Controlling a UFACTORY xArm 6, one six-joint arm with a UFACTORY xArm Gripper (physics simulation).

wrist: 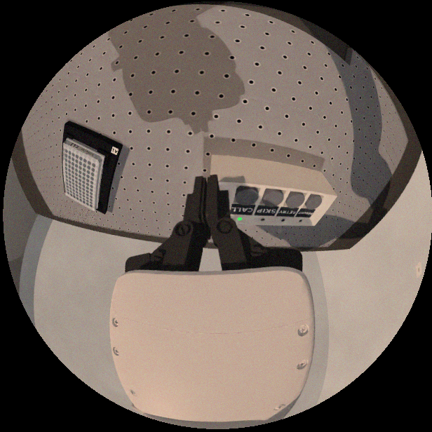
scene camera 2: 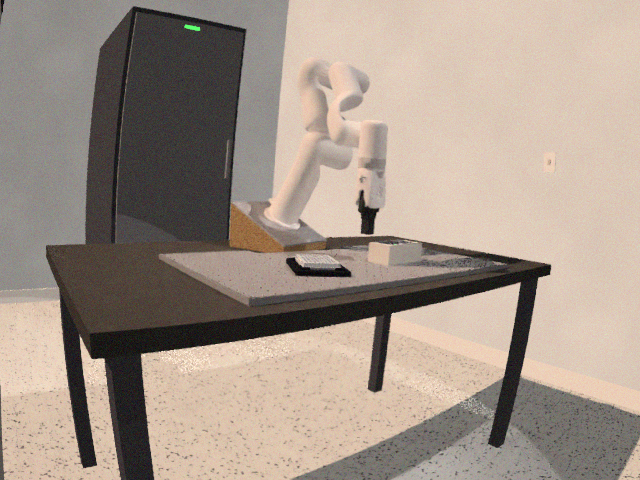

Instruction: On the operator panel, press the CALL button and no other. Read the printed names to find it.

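Where they show: gripper, fingertip midpoint: [scene camera 2: 367, 234]; arm's base at its link origin: [scene camera 2: 281, 220].
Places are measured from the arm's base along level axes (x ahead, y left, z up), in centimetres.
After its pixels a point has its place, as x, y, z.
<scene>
The operator panel [scene camera 2: 395, 253] {43.8, 5.6, -4.4} [wrist: 270, 172] is a pale box with a row of round grey buttons and dark printed name strips, upside down in the wrist view. The CALL button [wrist: 247, 195] is at the left end of the row there, above the name CALL, and a small green light [wrist: 239, 219] glows below that name. The SKIP button [wrist: 273, 196], the RETRY button [wrist: 295, 199] and a last button [wrist: 313, 201] follow to the right. My gripper [scene camera 2: 367, 232] {36.5, 1.8, -0.1} [wrist: 209, 188] is shut and empty. It hangs above the table, beside the panel's CALL end in the wrist view.
A white well plate [scene camera 2: 317, 261] {43.6, -21.3, -5.0} [wrist: 81, 175] sits on a black holder [scene camera 2: 294, 268] {41.7, -26.2, -6.6} [wrist: 114, 172], away from the panel on the perforated board [scene camera 2: 227, 279] {42.8, -43.7, -7.5} [wrist: 165, 165]. The board lies on the dark table [scene camera 2: 129, 294] {43.3, -64.9, -8.8}. A tall black cabinet [scene camera 2: 178, 129] stands behind the table.
</scene>
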